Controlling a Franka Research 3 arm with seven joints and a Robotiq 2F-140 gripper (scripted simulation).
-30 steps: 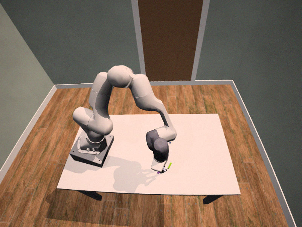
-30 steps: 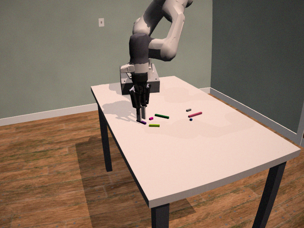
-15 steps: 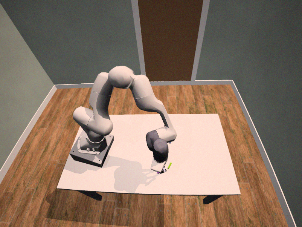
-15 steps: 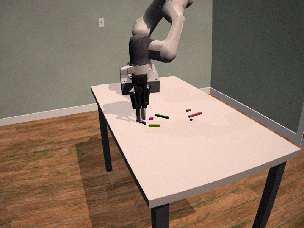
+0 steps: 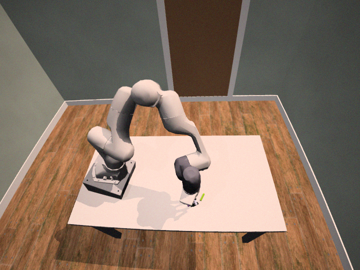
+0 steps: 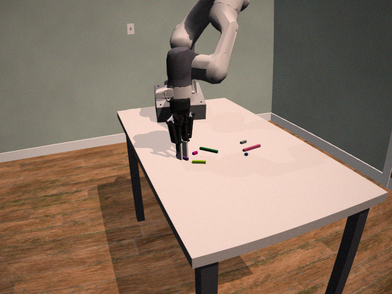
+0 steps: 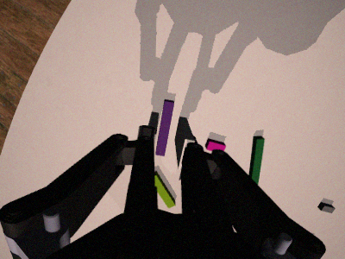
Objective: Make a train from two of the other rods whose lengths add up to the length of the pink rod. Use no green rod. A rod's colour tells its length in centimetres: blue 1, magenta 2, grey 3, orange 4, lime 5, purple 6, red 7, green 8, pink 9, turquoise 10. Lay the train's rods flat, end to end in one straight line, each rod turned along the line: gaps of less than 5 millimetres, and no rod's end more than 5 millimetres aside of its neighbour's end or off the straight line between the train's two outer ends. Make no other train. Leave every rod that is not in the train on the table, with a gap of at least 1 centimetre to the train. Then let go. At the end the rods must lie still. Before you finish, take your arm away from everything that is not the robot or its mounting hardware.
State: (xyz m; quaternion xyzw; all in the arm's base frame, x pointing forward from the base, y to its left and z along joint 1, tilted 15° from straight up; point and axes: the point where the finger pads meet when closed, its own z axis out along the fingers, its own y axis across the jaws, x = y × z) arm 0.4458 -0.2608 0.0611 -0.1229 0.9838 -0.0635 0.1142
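The purple rod lies 3 cm below my hand. Also, from my hand: lime rod 7 cm ahead, 3 cm to the left, 3 cm below; magenta rod 6 cm to the left, 3 cm below; green rod 12 cm to the left, 3 cm below.
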